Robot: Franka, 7 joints.
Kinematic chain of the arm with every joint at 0, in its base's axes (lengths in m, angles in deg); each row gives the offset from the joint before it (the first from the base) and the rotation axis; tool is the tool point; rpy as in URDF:
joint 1: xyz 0 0 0.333 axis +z
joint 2: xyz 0 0 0 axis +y
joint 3: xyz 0 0 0.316 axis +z
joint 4: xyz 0.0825 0 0 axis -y
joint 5: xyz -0.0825 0 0.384 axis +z
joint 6: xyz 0 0 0 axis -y
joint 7: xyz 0.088 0 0 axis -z
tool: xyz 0 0 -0.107 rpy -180 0 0
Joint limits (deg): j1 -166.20..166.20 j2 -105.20..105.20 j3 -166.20..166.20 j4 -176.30..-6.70 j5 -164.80..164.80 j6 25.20..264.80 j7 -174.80..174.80
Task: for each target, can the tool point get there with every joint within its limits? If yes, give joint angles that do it. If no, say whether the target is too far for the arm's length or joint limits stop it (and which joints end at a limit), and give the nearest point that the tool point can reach.
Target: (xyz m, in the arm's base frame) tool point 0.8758 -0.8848 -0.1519
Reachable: no: too far | nearest point 0.5624 -0.5681 0.0216 | short by 0.478 m
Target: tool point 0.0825 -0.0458 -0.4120
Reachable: no: joint limits stop it (at a limit: joint 2) | nearest point 0.1044 -0.0579 -0.3348 | short by 0.081 m
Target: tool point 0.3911 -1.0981 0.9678
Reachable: no: too far | nearest point 0.2528 -0.7097 0.7433 | short by 0.469 m
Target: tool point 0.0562 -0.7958 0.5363
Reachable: yes | joints -101.40 72.32 65.75 -37.24 -25.76 198.27 -83.86
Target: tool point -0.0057 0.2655 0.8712
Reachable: yes | joints 17.55 -44.37 43.70 -111.29 -125.29 45.04 -129.48
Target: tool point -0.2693 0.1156 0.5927
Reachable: yes | joints 29.70 63.22 126.39 -146.73 -107.47 198.49 84.32
